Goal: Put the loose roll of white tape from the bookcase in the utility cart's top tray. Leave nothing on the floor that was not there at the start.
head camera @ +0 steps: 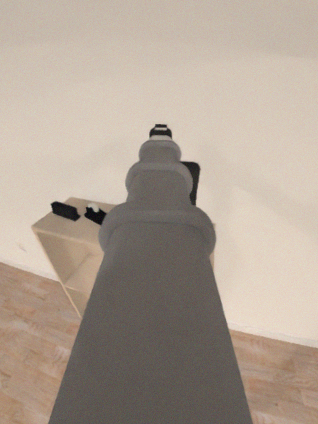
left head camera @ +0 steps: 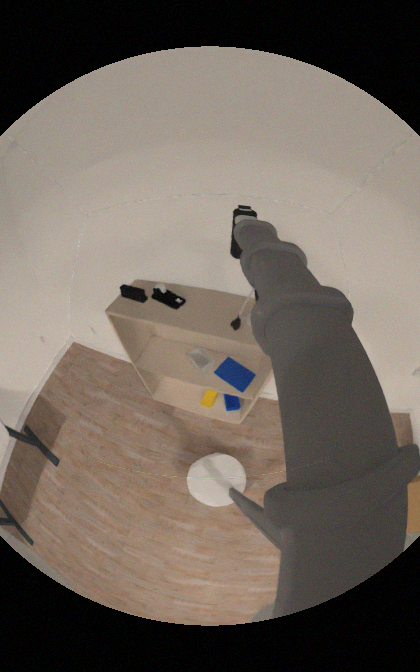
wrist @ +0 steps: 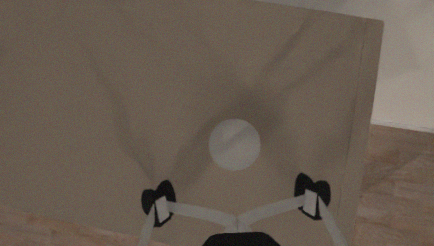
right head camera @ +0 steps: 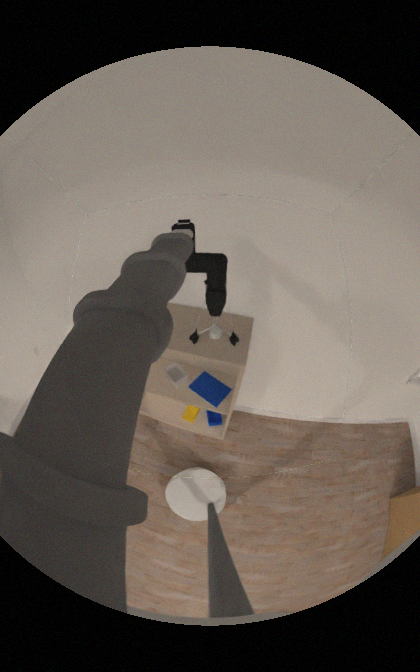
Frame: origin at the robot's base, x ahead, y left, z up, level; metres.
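Seen in the pictures: gripper, fingertip midpoint: (wrist: 233, 191).
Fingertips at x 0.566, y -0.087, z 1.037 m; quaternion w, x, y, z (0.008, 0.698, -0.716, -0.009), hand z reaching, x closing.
Note:
A point is followed by its place in that frame.
The loose roll of white tape (right head camera: 215, 331) (wrist: 234, 144) @[y -0.091, x 0.616, z 1.056 m] shows as a pale round disc on the right part of the bookcase (head camera: 70, 225) @[y 0.395, x 0.688, z 1.032 m] (left head camera: 205, 311) (wrist: 65, 120) @[y 0.097, x 0.658, z 1.032 m] top. My gripper (right head camera: 214, 338) (wrist: 233, 191) @[y -0.087, x 0.566, z 1.037 m] is open and empty above the bookcase top. Its two black fingertips stand wide apart; in the wrist view they are to the left and right below the roll, with the roll ahead of the space between them. In the left head view one fingertip shows and the arm hides much of the rest. The utility cart does not show in these views.
A black block (head camera: 65, 210) @[y 0.429, x 0.739, z 1.078 m] (left head camera: 133, 293) and a black tape dispenser (head camera: 95, 215) @[y 0.288, x 0.732, z 1.060 m] (left head camera: 169, 298) stand on the bookcase's left top. Its shelves hold a grey tray (left head camera: 200, 359) (right head camera: 176, 373) and blue and yellow things. A white round object (left head camera: 210, 480) (right head camera: 190, 495) stands in front. A wall is behind.

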